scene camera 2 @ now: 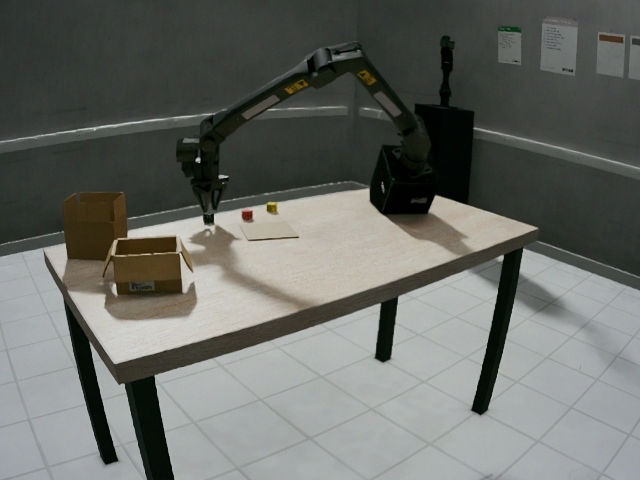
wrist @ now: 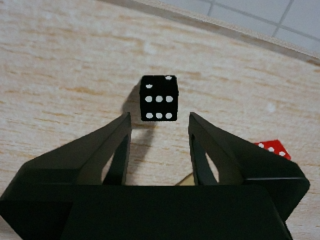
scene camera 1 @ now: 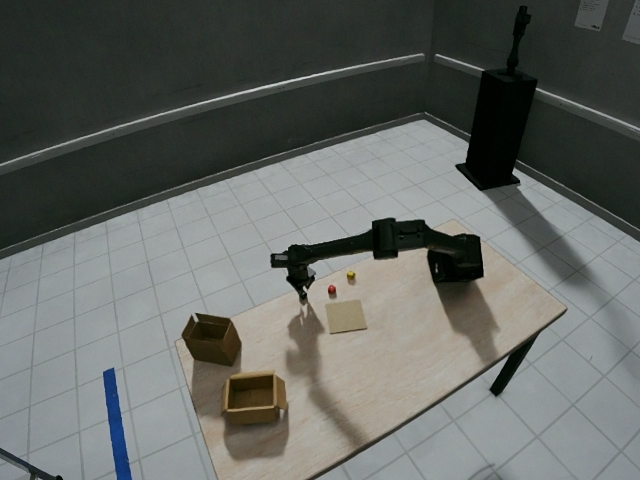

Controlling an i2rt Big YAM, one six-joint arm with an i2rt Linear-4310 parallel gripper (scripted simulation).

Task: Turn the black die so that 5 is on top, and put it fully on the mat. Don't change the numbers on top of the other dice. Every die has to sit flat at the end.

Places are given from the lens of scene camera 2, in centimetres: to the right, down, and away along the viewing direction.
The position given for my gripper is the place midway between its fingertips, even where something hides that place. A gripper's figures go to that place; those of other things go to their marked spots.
my gripper [scene camera 2: 209, 211]: -32, -8, 157
tan mat [scene camera 2: 269, 230]: -14, -3, 151
